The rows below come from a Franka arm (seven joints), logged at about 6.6 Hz.
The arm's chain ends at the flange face. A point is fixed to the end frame.
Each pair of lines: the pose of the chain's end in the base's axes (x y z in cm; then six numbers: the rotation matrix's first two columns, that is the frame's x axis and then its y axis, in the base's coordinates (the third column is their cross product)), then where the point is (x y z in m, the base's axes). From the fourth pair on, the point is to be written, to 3 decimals.
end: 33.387 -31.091 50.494 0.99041 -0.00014 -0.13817 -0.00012 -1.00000 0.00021
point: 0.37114 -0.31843 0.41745
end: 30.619 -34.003 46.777 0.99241 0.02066 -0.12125 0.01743 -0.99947 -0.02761
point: 0.34503 -0.34445 0.38075
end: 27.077 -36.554 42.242 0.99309 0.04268 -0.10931 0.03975 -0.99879 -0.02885
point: 0.31073 -0.36896 0.33587
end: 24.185 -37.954 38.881 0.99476 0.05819 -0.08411 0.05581 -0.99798 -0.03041
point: 0.284 -0.382 0.303
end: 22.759 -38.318 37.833 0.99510 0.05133 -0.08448 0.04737 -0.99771 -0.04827
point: 0.270 -0.385 0.293
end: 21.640 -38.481 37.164 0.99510 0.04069 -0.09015 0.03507 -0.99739 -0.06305
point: 0.258 -0.385 0.286
